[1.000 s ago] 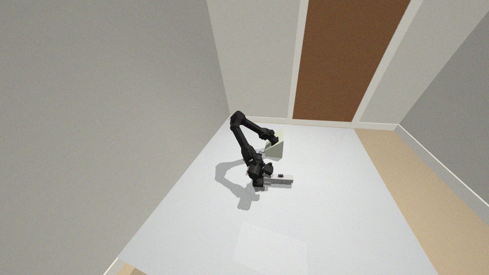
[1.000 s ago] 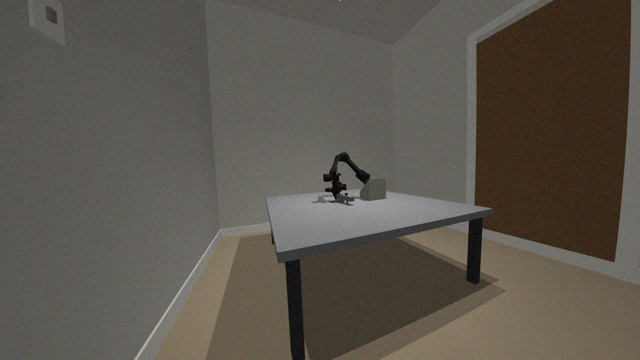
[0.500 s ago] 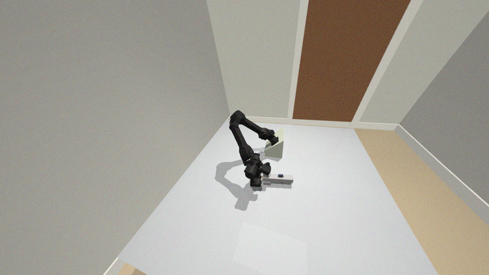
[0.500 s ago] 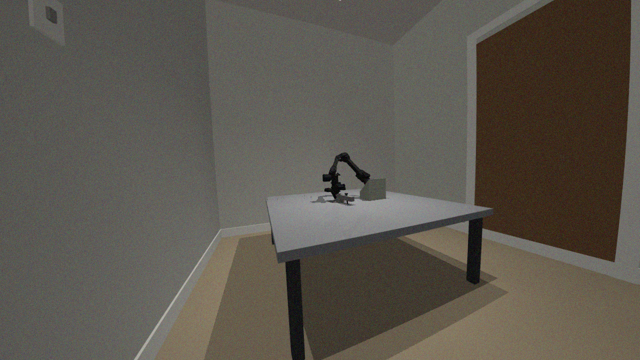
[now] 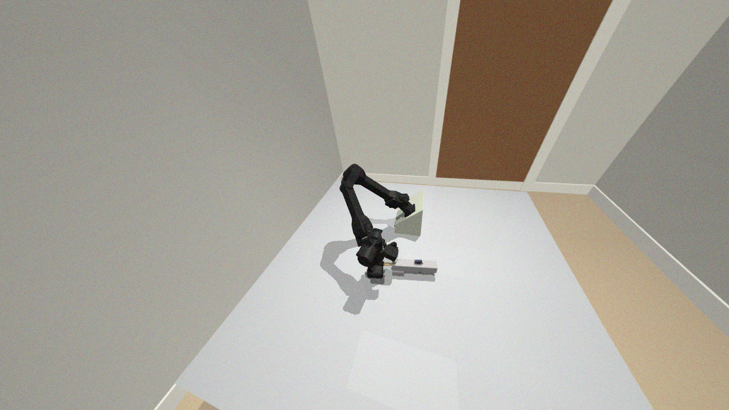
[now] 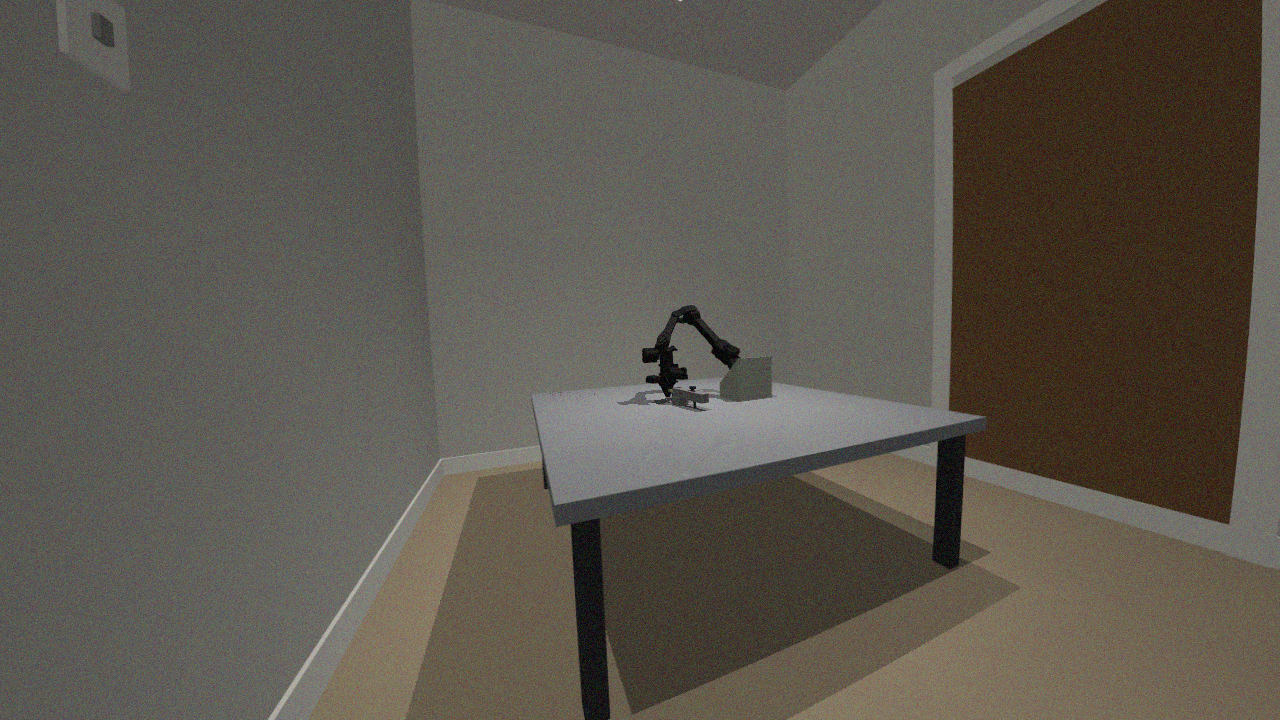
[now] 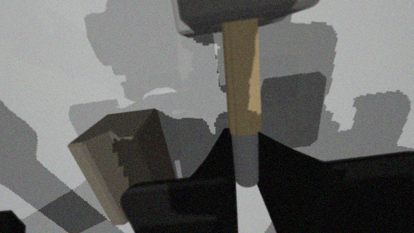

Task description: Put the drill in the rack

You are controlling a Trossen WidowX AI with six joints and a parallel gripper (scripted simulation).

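The drill lies 50 mm to the left of my gripper tip and 30 mm above it. Also, from my gripper tip: rack 70 mm behind, 20 mm to the right; dark key 10 mm behind, 180 mm to the left, 40 mm above.
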